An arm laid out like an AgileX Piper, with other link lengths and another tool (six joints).
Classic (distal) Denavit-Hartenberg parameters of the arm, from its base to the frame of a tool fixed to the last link. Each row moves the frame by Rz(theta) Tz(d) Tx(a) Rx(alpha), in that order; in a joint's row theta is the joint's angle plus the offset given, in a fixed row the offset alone. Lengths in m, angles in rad.
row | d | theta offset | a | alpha
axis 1 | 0.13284 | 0 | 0 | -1.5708
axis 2 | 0 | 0.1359 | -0.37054 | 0
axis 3 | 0 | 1.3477 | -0.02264 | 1.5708
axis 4 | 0.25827 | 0 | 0 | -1.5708
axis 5 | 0 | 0 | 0 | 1.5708
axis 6 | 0.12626 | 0.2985 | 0.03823 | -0.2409
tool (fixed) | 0.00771 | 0 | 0 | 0
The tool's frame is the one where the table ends.
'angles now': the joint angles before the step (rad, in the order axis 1, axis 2, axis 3, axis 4, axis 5, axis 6). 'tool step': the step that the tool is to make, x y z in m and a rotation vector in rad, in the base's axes. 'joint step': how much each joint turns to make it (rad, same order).
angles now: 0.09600 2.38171 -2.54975 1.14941 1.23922 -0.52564
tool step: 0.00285 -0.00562 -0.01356 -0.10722 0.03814 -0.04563
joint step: 0.00375 0.00001 -0.00003 -0.13028 0.00341 0.05600
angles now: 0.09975 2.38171 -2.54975 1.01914 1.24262 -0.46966
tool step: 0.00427 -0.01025 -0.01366 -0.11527 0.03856 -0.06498
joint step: 0.00000 -0.00002 0.00004 -0.14438 0.00079 0.06420
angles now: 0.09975 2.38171 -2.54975 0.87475 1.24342 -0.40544
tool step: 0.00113 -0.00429 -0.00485 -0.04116 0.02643 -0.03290
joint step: 0.00000 0.00003 -0.00010 -0.05805 0.00362 0.03957
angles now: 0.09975 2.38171 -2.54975 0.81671 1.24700 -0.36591
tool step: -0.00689 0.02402 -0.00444 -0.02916 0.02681 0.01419
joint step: 0.04886 0.00000 0.00401 -0.04617 -0.00097 0.03979
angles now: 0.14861 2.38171 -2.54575 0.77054 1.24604 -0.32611
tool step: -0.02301 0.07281 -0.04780 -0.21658 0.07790 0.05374
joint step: 0.17206 0.03290 0.03791 -0.24438 -0.00004 0.09714
